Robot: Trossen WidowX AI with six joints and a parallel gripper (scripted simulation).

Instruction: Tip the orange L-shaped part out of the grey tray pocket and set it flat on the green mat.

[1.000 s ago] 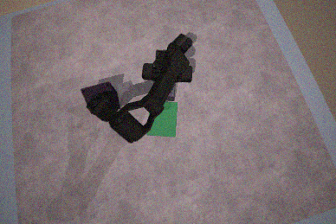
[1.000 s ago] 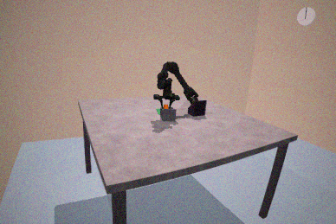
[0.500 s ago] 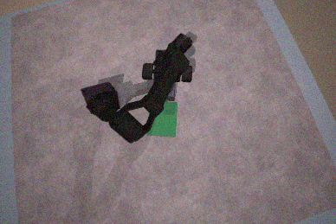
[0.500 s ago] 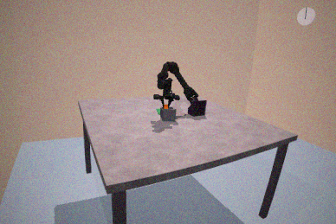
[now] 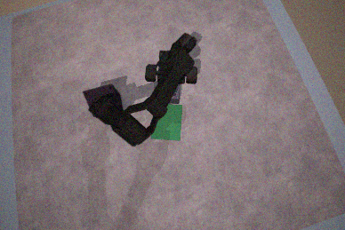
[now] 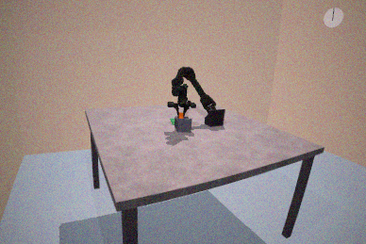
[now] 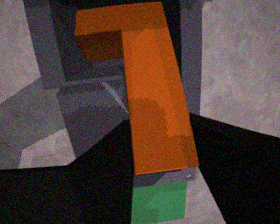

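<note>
My gripper tip is 60 mm past the green mat, 130 mm to the left of it and 90 mm above it. The rest, counted from my gripper tip: orange L-shaped part: 40 mm to the left, 30 mm below.
</note>
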